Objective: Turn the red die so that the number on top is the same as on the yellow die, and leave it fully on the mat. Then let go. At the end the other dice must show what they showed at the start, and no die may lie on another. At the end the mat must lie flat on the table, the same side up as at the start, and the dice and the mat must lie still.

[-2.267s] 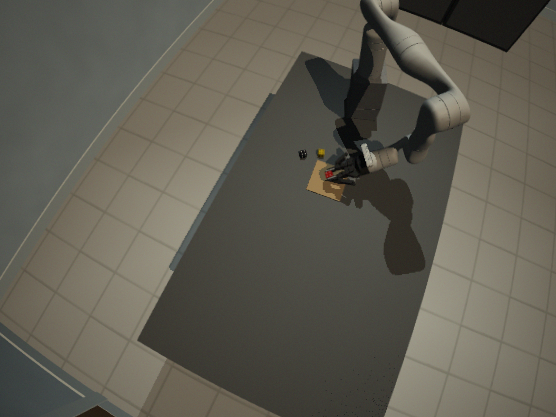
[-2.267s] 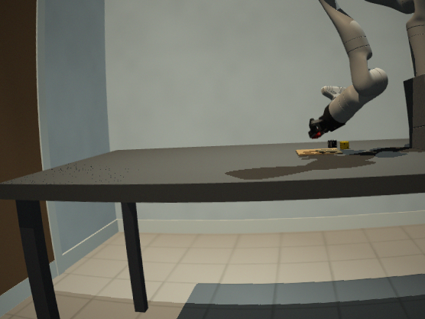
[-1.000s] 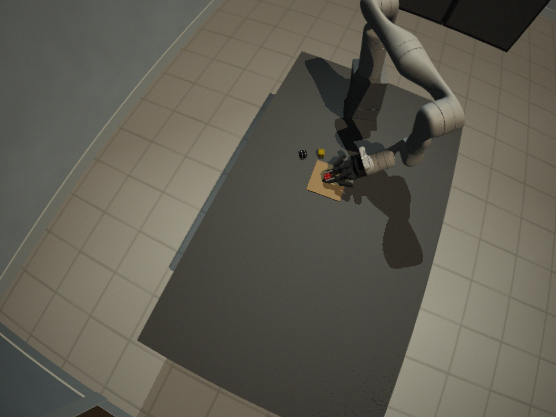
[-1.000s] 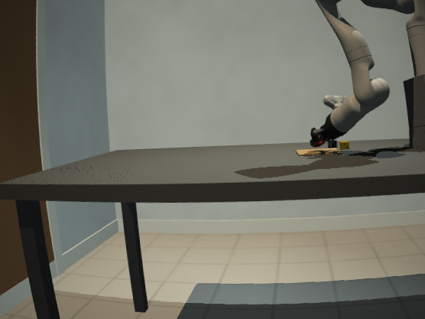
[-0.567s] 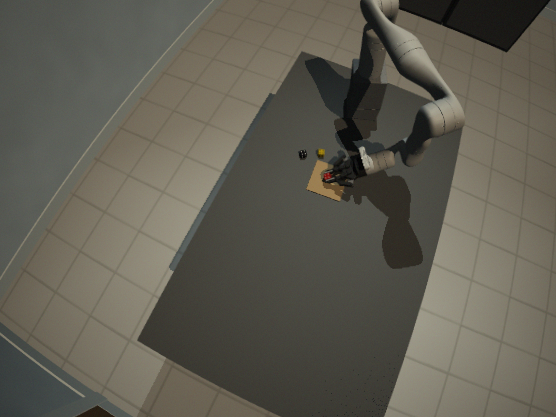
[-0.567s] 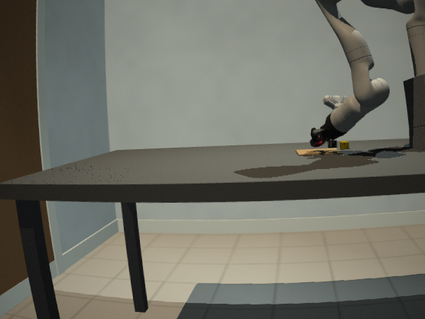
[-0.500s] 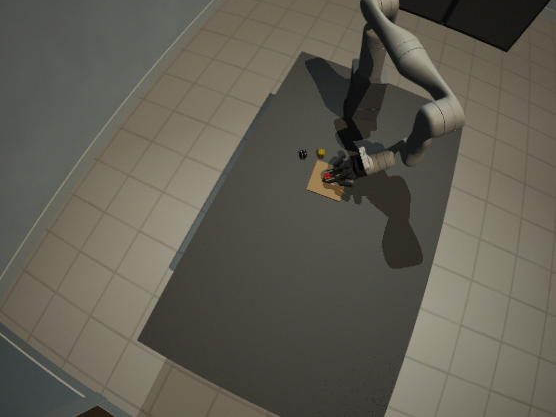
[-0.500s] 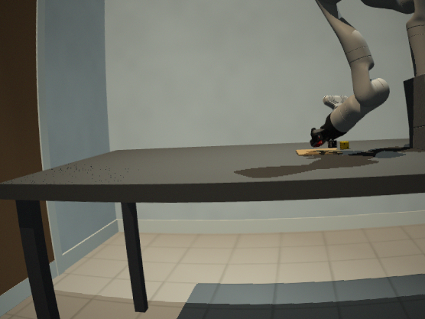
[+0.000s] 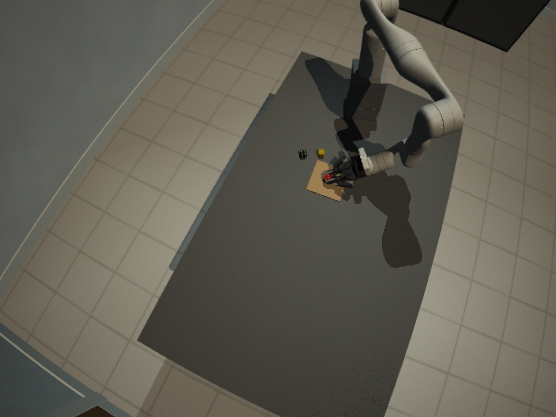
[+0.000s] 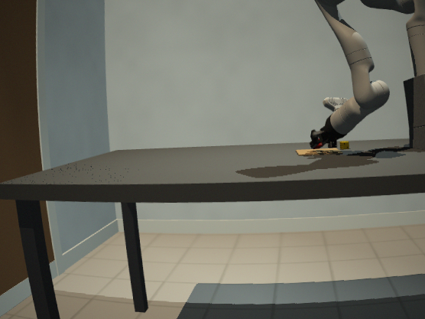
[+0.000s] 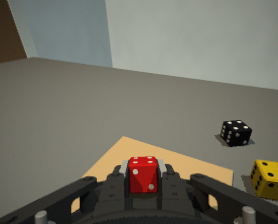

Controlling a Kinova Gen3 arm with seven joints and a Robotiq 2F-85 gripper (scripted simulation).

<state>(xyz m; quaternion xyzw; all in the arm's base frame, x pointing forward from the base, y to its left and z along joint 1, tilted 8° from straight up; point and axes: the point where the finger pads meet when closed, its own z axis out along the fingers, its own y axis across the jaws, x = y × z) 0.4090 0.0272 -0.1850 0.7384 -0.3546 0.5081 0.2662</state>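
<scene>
Now: hand 10 mm to the left of the red die. Round my hand: yellow die (90 mm behind, 80 mm to the right, 20 mm below); then tan mat (30 mm below); then black die (140 mm to the right, 50 mm behind, 20 mm below).
</scene>
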